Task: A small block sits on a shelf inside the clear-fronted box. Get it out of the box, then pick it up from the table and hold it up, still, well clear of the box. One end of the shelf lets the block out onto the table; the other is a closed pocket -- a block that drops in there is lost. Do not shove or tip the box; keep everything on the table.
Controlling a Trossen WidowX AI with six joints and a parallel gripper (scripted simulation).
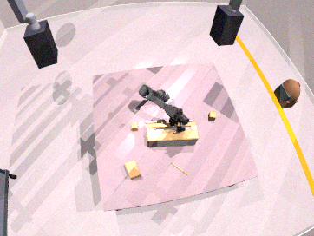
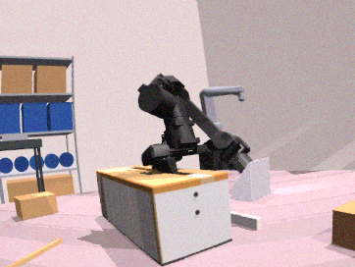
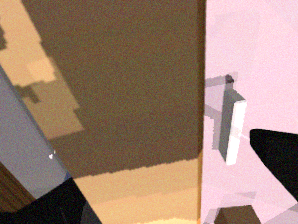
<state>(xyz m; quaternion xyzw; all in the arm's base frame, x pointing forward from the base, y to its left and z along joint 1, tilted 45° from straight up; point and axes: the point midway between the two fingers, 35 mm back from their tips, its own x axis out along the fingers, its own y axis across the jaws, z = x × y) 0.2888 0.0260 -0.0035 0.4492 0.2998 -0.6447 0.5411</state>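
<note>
My gripper tip is 60 mm short of the block and 10 mm to the right of it. From my gripper tip the other things lie so: flat tan piece 470 mm to the right, 230 mm ahead, 60 mm below; then thin stick 320 mm ahead, 120 mm to the right, 80 mm below; then box 90 mm to the right, 20 mm below, 10 mm ahead.
</note>
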